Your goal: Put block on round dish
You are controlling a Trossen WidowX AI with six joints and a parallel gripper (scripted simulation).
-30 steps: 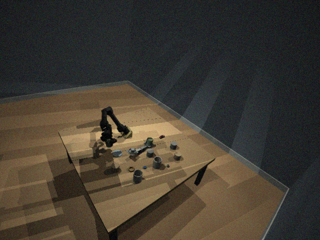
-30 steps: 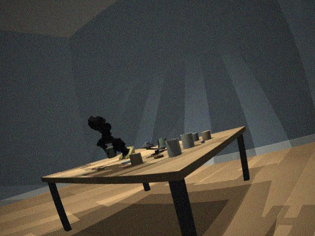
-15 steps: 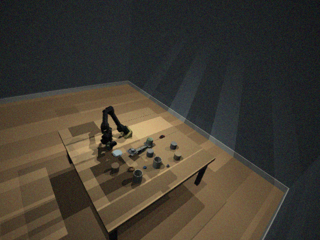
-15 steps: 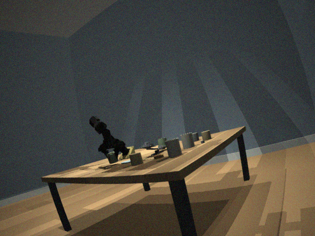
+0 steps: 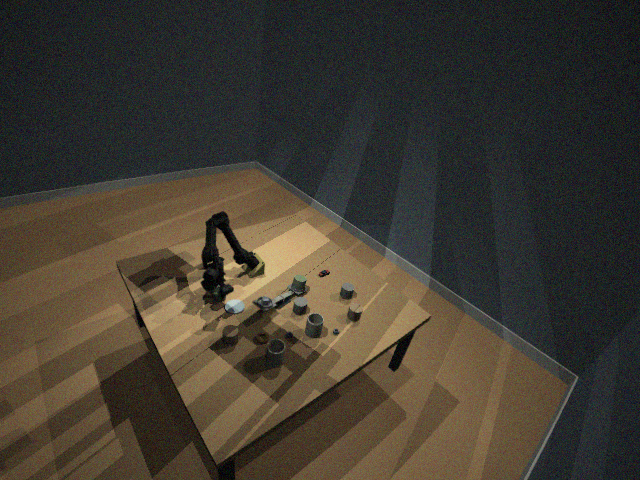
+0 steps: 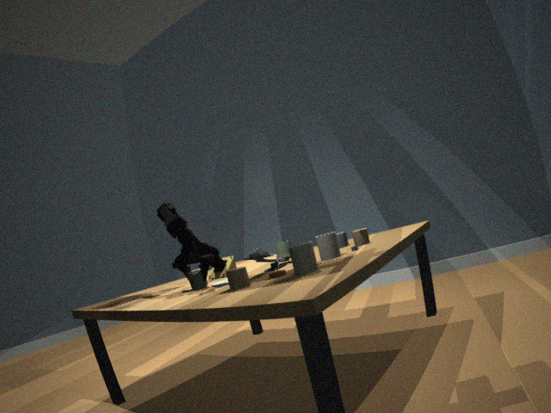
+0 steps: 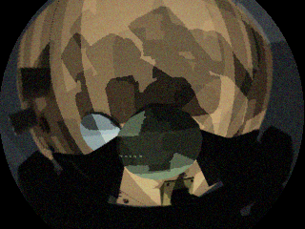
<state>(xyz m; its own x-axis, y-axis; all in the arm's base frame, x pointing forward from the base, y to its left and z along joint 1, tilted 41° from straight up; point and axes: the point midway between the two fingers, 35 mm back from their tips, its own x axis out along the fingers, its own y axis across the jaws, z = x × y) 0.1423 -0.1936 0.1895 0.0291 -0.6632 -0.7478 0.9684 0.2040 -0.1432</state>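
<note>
Right now the grey-green cup is 2 cm to the right of my gripper tip and 1 cm above it. Round my gripper tip: red block 64 cm to the left, 8 cm ahead, 1 cm below; then pale blue round dish 10 cm ahead, 5 cm to the left, 2 cm below; then grey balance 28 cm to the left, 17 cm ahead, 1 cm above.
</note>
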